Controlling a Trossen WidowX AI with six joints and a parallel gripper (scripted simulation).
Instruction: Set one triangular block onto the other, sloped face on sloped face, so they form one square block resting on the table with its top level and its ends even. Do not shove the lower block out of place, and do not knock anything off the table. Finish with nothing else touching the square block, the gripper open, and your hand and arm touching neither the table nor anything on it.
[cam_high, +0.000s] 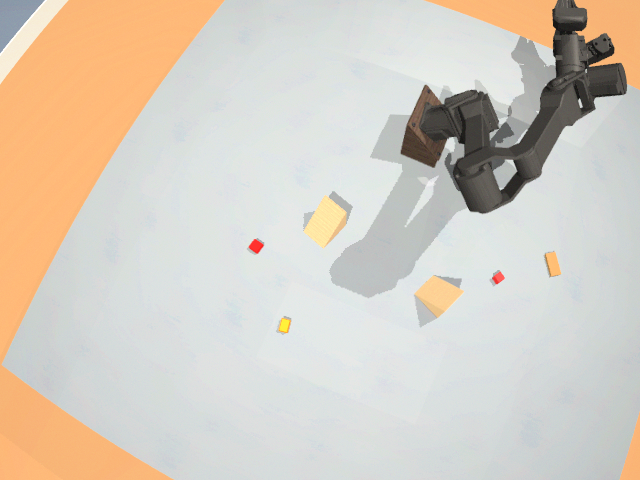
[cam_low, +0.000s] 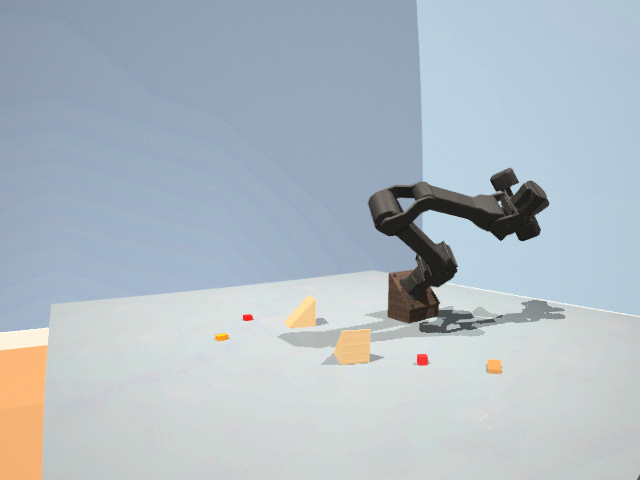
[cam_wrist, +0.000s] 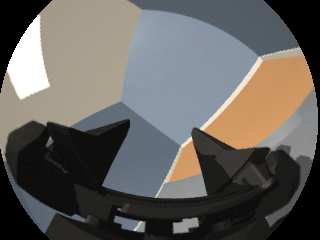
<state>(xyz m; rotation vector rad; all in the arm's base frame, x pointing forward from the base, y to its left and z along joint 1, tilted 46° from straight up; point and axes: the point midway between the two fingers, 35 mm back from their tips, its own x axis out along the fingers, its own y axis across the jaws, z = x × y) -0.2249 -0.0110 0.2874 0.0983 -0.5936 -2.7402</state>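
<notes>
Right now the tan triangular block is 48 cm ahead of my gripper tip, 33 cm to the right of it and 31 cm below it. From my gripper tip the other things lie so: orange piece (70 cm ahead, 34 cm to the right, 32 cm below).
</notes>
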